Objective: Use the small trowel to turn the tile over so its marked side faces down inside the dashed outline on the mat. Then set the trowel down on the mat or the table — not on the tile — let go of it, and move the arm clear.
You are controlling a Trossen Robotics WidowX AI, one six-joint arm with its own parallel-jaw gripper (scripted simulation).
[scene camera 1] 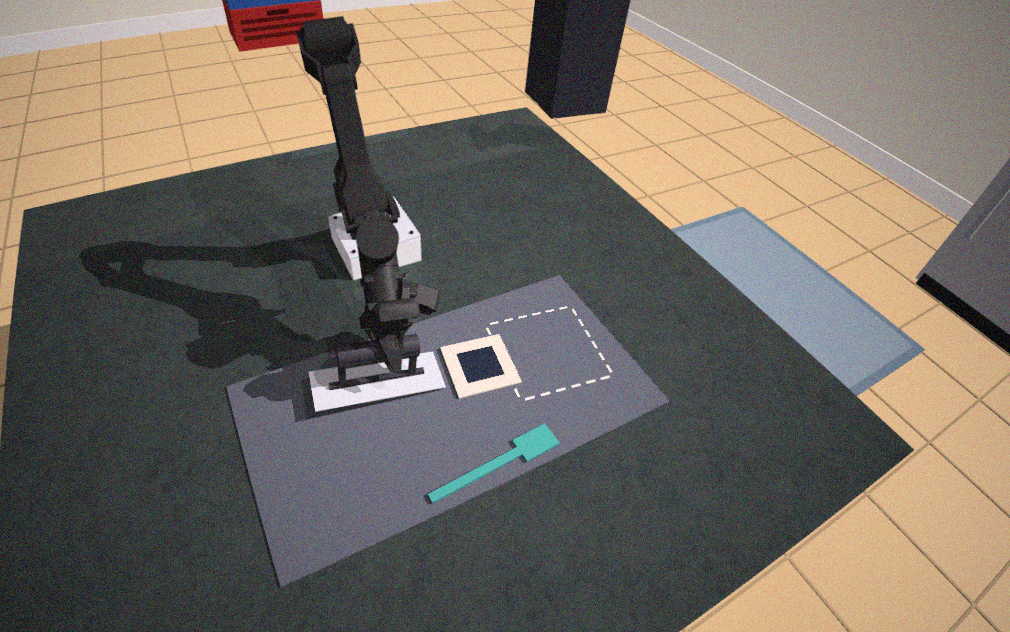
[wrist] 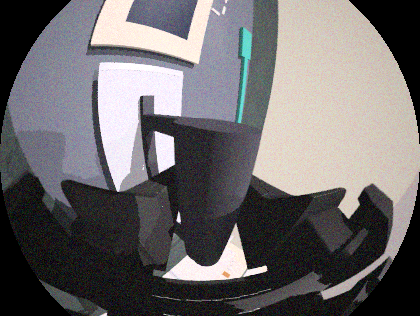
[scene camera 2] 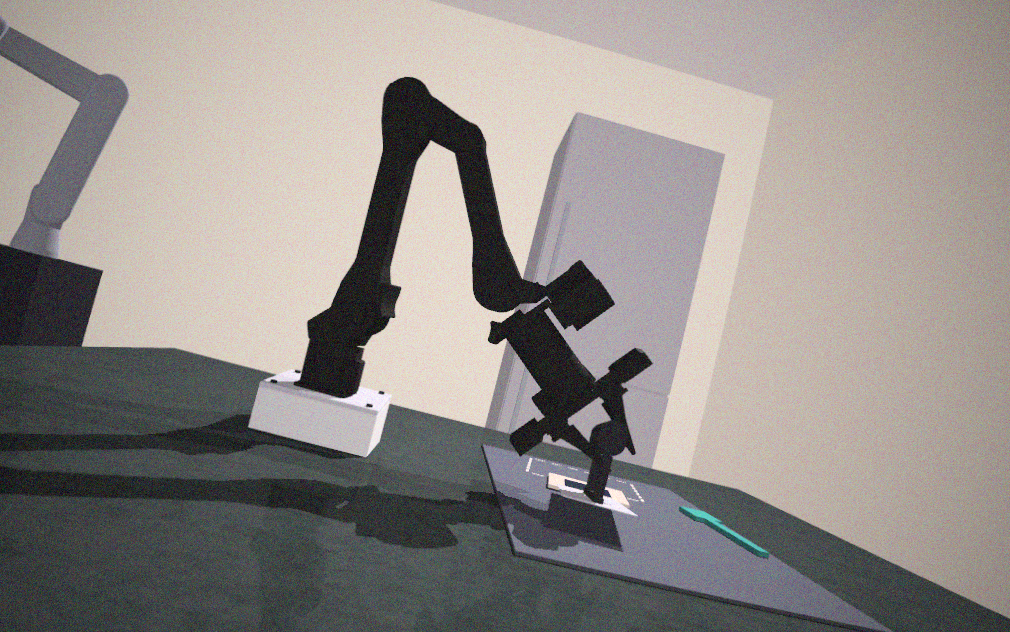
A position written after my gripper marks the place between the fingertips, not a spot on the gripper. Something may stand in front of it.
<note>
In view: my gripper (scene camera 2: 622, 463), a tile (scene camera 1: 481, 365), a teal spatula-like tool (scene camera 1: 539, 440) and a grey mat (scene camera 1: 330, 483).
The teal spatula-like tool is seen too in scene camera 2 (scene camera 2: 697, 515). My gripper also shows in scene camera 1 (scene camera 1: 395, 371) and in the wrist view (wrist: 206, 166). The grey mat also shows in the wrist view (wrist: 59, 132) and in scene camera 2 (scene camera 2: 663, 545).
</note>
